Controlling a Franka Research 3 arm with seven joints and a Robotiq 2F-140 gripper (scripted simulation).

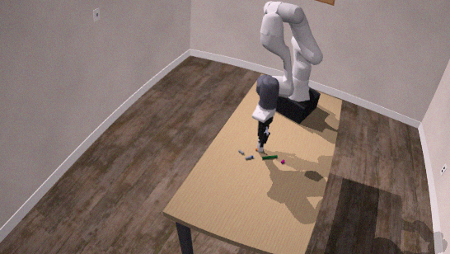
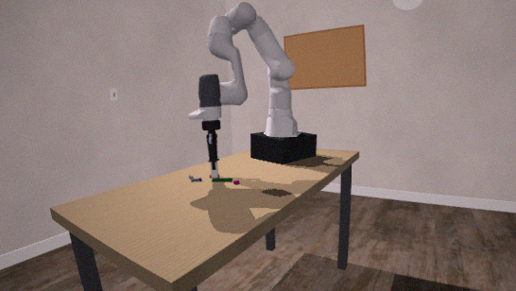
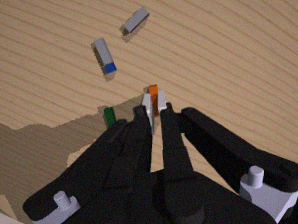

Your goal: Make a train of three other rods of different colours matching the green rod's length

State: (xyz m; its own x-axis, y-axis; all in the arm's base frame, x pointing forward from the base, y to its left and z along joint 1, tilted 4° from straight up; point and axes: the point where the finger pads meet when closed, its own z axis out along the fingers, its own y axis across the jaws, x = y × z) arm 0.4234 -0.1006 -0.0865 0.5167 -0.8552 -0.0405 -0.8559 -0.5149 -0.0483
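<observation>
The blue rod is 70 mm ahead of my hand, 30 mm below it and 20 mm to the right of it. From my hand the other things lie so: magenta rod: 140 mm to the left, 40 mm ahead, 30 mm below; green rod: 60 mm to the left, 40 mm ahead, 30 mm below; orange rod: 30 mm below.
</observation>
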